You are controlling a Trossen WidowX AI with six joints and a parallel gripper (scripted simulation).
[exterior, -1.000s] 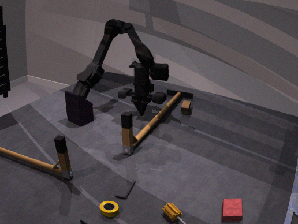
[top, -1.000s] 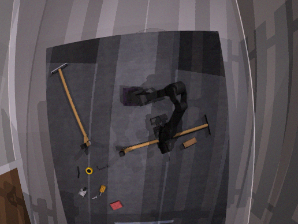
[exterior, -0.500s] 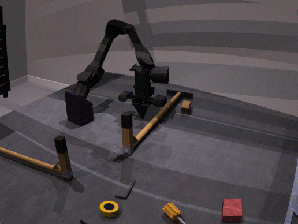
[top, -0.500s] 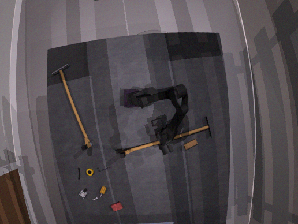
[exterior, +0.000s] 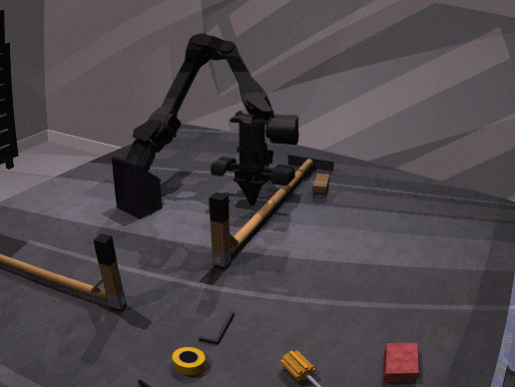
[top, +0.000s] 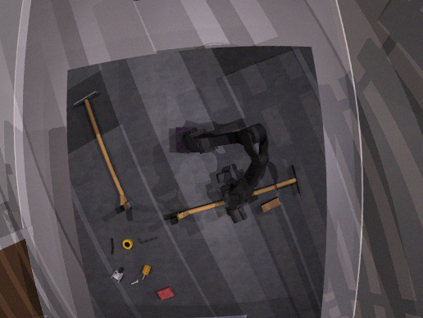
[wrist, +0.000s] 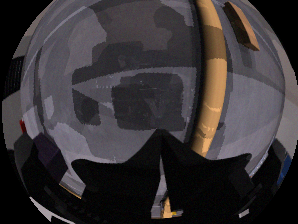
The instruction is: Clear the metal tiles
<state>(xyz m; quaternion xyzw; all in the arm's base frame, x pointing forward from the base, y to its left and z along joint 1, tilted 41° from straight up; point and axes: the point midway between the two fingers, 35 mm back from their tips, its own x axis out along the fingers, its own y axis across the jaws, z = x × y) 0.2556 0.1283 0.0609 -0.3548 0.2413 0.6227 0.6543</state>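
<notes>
My gripper tip is 40 mm short of the long wooden-handled scraper, 30 mm to the right of it and 50 mm below it. Also, from my gripper tip: yellow-handled tool 350 mm ahead, 470 mm to the right; yellow tape roll 200 mm ahead, 530 mm to the right; wooden block 100 mm ahead, 180 mm to the left.
</notes>
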